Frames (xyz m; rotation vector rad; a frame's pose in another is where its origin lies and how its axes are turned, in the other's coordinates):
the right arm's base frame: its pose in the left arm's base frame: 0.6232 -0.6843 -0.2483 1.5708 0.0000 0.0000
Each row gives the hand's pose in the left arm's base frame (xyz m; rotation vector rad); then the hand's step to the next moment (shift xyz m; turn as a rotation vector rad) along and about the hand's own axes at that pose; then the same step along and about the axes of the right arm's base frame.
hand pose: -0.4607 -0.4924 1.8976 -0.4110 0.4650 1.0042
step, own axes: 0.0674 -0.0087 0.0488 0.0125 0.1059 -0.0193
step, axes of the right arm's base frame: 0.0471 0.0045 -0.0690 -0.0901 -0.0350 -0.0490
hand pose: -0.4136 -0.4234 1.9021 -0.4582 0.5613 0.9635
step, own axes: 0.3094 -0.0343 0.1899 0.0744 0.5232 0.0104
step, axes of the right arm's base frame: 0.2143 -0.0452 -0.2916 -0.4141 -0.0995 -0.3130
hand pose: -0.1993 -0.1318 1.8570 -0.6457 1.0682 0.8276
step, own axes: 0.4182 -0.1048 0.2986 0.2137 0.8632 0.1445
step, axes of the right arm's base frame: 0.3367 -0.2767 -0.2917 -0.5985 -0.2036 -0.6419
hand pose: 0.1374 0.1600 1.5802 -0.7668 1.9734 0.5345
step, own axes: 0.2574 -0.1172 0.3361 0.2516 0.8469 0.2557
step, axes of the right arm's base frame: 0.1870 -0.3939 -0.0532 -0.5344 -0.2912 -0.6896
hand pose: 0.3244 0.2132 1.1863 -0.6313 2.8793 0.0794
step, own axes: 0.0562 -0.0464 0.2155 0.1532 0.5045 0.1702
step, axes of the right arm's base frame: 0.0073 -0.2229 0.0450 -0.3181 -0.1916 -0.4111
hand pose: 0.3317 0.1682 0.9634 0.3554 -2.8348 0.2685
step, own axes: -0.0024 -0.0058 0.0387 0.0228 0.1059 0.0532
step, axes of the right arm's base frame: -0.0056 -0.0364 0.0133 -0.0623 -0.0595 -0.0846
